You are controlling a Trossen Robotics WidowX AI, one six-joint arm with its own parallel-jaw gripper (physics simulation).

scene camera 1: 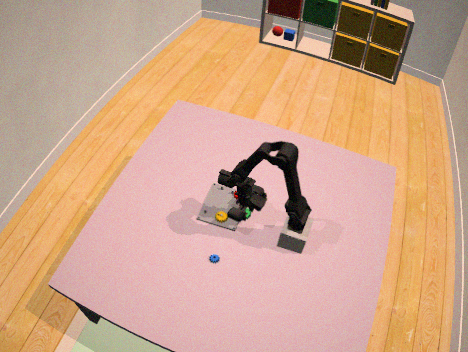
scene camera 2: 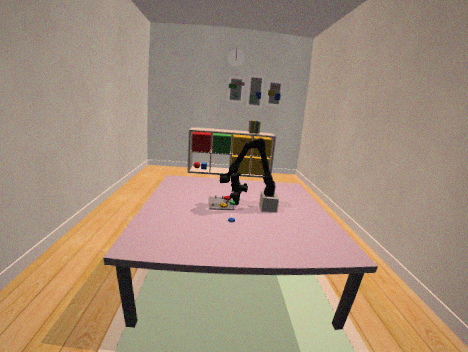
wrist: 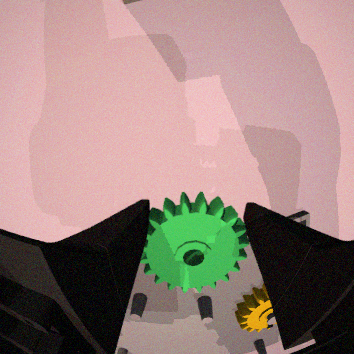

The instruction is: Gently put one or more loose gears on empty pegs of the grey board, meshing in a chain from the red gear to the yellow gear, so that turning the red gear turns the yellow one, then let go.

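Where they show: gripper, fingertip midpoint: (scene camera 1: pixel 248 216) (scene camera 2: pixel 237 203) (wrist: pixel 198 208); arm's base, origin of the base link: (scene camera 1: pixel 296 224) (scene camera 2: pixel 269 194).
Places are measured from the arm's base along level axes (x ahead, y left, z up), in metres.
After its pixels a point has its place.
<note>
The gripper (scene camera 1: pixel 243 211) @(y -0.023, x 0.208, z -0.087 m) (scene camera 2: pixel 235 200) @(y -0.023, x 0.208, z -0.087 m) (wrist: pixel 197 204) @(y -0.023, x 0.208, z -0.087 m) is shut on the green gear (scene camera 1: pixel 248 213) @(y -0.031, x 0.211, z -0.079 m) (scene camera 2: pixel 233 202) @(y -0.015, x 0.240, z -0.081 m) (wrist: pixel 192 247) @(y -0.029, x 0.226, z -0.079 m), held flat, its hole showing in the wrist view. The gear is at the right edge of the grey board (scene camera 1: pixel 213 201) @(y -0.039, x 0.374, z -0.098 m) (wrist: pixel 165 334) @(y -0.064, x 0.334, z -0.098 m) in scene camera 1; its height is unclear. The yellow gear (scene camera 1: pixel 221 216) @(y 0.031, x 0.306, z -0.080 m) (scene camera 2: pixel 223 205) @(y 0.045, x 0.308, z -0.083 m) (wrist: pixel 255 316) @(y 0.013, x 0.305, z -0.082 m) sits on the board's near part. The red gear (scene camera 1: pixel 236 194) (scene camera 2: pixel 227 198) @(y -0.090, x 0.283, z -0.085 m) is partly hidden behind the gripper. Bare pegs (wrist: pixel 138 306) @(y -0.071, x 0.274, z -0.084 m) (wrist: pixel 205 307) @(y -0.025, x 0.283, z -0.085 m) stand below the green gear in the wrist view.
A blue gear (scene camera 1: pixel 214 258) @(y 0.229, x 0.248, z -0.088 m) (scene camera 2: pixel 231 220) @(y 0.235, x 0.253, z -0.095 m) lies loose on the pink table (scene camera 1: pixel 150 280) @(y 0.426, x 0.435, z -0.105 m) (scene camera 2: pixel 175 245) @(y 0.527, x 0.528, z -0.106 m), in front of the board. The arm's grey base block (scene camera 1: pixel 292 241) @(y 0.056, x -0.009, z -0.036 m) (scene camera 2: pixel 269 203) @(y 0.057, x 0.000, z -0.041 m) stands right of the board. A shelf unit stands by the back wall.
</note>
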